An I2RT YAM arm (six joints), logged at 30 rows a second.
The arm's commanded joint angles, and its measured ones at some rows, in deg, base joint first. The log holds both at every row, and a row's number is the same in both.
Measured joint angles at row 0: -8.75, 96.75, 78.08, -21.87, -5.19, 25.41
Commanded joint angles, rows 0 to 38: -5.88, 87.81, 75.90, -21.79, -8.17, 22.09; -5.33, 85.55, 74.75, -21.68, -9.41, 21.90; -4.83, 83.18, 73.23, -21.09, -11.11, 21.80; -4.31, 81.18, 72.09, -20.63, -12.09, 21.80; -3.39, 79.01, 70.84, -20.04, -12.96, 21.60; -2.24, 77.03, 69.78, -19.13, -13.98, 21.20; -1.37, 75.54, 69.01, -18.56, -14.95, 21.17; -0.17, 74.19, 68.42, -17.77, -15.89, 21.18; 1.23, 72.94, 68.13, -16.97, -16.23, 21.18; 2.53, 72.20, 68.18, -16.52, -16.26, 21.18; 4.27, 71.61, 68.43, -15.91, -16.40, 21.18; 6.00, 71.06, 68.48, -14.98, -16.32, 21.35; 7.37, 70.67, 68.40, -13.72, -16.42, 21.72; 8.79, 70.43, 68.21, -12.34, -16.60, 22.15; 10.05, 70.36, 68.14, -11.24, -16.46, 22.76; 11.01, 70.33, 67.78, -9.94, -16.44, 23.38; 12.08, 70.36, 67.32, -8.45, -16.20, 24.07; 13.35, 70.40, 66.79, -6.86, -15.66, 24.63; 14.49, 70.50, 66.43, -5.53, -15.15, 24.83; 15.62, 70.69, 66.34, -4.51, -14.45, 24.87; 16.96, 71.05, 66.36, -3.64, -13.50, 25.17; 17.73, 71.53, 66.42, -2.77, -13.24, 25.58; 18.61, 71.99, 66.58, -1.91, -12.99, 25.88; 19.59, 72.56, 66.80, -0.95, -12.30, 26.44; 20.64, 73.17, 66.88, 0.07, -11.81, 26.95; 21.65, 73.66, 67.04, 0.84, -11.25, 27.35; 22.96, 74.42, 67.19, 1.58, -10.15, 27.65; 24.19, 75.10, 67.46, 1.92, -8.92, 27.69; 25.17, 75.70, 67.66, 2.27, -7.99, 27.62; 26.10, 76.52, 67.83, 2.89, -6.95, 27.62; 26.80, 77.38, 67.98, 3.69, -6.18, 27.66; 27.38, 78.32, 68.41, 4.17, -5.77, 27.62; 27.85, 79.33, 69.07, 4.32, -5.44, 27.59; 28.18, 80.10, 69.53, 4.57, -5.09, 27.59; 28.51, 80.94, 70.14, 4.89, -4.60, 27.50; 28.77, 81.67, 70.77, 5.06, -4.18, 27.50; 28.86, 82.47, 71.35, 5.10, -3.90, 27.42; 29.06, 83.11, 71.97, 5.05, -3.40, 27.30; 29.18, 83.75, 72.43, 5.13, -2.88, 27.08
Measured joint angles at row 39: 28.71, 82.67, 69.49, 2.46, -5.65, 27.07
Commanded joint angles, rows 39 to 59: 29.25, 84.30, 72.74, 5.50, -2.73, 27.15; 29.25, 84.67, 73.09, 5.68, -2.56, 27.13; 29.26, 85.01, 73.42, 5.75, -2.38, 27.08; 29.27, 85.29, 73.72, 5.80, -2.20, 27.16; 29.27, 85.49, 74.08, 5.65, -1.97, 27.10; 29.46, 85.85, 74.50, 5.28, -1.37, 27.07; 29.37, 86.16, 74.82, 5.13, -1.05, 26.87; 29.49, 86.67, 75.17, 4.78, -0.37, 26.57; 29.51, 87.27, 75.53, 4.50, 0.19, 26.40; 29.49, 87.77, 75.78, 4.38, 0.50, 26.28; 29.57, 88.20, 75.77, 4.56, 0.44, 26.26; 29.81, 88.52, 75.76, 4.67, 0.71, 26.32; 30.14, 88.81, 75.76, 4.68, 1.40, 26.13; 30.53, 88.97, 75.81, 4.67, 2.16, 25.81; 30.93, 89.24, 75.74, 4.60, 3.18, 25.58; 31.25, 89.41, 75.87, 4.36, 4.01, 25.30; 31.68, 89.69, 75.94, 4.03, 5.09, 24.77; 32.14, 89.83, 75.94, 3.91, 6.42, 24.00; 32.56, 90.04, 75.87, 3.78, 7.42, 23.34; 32.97, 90.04, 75.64, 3.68, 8.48, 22.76; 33.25, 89.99, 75.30, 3.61, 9.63, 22.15
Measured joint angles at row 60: 32.01, 89.10, 74.26, 3.73, 5.43, 24.84
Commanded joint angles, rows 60 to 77: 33.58, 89.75, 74.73, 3.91, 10.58, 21.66; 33.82, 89.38, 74.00, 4.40, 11.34, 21.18; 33.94, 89.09, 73.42, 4.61, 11.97, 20.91; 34.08, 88.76, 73.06, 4.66, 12.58, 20.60; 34.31, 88.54, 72.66, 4.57, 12.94, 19.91; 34.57, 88.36, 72.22, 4.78, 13.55, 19.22; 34.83, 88.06, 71.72, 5.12, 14.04, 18.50; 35.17, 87.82, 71.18, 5.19, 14.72, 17.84; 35.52, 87.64, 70.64, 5.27, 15.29, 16.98; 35.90, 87.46, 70.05, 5.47, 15.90, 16.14; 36.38, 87.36, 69.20, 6.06, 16.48, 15.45; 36.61, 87.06, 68.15, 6.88, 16.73, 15.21; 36.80, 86.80, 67.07, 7.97, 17.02, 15.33; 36.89, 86.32, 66.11, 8.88, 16.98, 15.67; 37.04, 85.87, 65.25, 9.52, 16.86, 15.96; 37.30, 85.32, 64.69, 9.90, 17.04, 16.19; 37.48, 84.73, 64.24, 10.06, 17.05, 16.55; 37.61, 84.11, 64.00, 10.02, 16.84, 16.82
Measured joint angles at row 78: 37.15, 87.35, 65.04, 7.14, 15.27, 17.30
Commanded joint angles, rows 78 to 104: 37.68, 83.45, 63.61, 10.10, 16.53, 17.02; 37.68, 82.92, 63.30, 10.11, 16.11, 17.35; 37.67, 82.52, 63.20, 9.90, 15.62, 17.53; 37.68, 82.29, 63.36, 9.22, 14.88, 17.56; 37.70, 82.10, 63.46, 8.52, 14.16, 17.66; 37.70, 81.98, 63.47, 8.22, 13.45, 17.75; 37.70, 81.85, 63.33, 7.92, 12.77, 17.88; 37.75, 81.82, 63.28, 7.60, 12.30, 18.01; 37.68, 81.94, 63.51, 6.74, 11.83, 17.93; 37.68, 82.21, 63.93, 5.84, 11.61, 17.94; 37.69, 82.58, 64.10, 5.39, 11.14, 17.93; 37.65, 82.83, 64.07, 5.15, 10.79, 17.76; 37.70, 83.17, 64.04, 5.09, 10.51, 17.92; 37.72, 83.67, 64.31, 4.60, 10.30, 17.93; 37.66, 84.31, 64.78, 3.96, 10.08, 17.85; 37.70, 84.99, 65.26, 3.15, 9.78, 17.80; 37.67, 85.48, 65.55, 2.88, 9.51, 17.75; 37.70, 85.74, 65.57, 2.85, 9.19, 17.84; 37.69, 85.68, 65.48, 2.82, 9.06, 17.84; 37.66, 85.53, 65.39, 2.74, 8.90, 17.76; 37.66, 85.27, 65.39, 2.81, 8.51, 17.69; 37.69, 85.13, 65.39, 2.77, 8.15, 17.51; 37.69, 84.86, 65.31, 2.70, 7.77, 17.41; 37.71, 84.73, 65.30, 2.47, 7.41, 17.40; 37.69, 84.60, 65.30, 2.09, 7.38, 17.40; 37.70, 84.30, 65.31, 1.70, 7.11, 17.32; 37.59, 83.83, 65.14, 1.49, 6.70, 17.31
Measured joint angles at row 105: 37.32, 84.93, 64.18, 3.84, 9.37, 17.34
